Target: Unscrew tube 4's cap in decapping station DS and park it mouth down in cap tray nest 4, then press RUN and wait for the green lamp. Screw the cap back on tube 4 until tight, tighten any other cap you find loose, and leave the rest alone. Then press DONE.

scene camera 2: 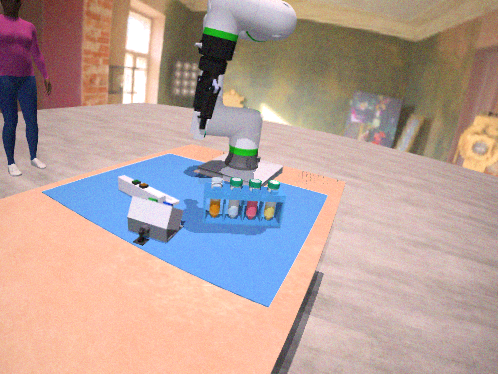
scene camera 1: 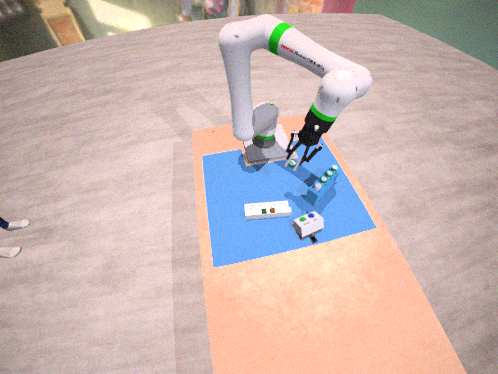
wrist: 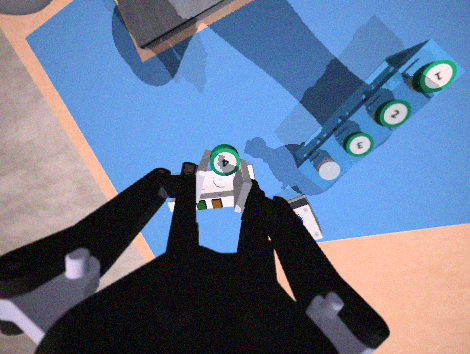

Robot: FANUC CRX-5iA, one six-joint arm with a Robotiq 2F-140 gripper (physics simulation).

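Observation:
My gripper is shut on the green-rimmed cap 4 and holds it in the air, away from the rack, its numbered white top toward the wrist camera. Tube 4, with orange liquid, stands uncapped at one end of the blue rack. Cap 3, cap 2 and cap 1 sit on their tubes; their tightness cannot be told. The white cap tray is partly hidden by the fingers in the wrist view.
The control box with green and blue buttons stands near the mat's front edge. A green lamp and an orange lamp on the tray's front look dark. The robot's base stands behind the mat.

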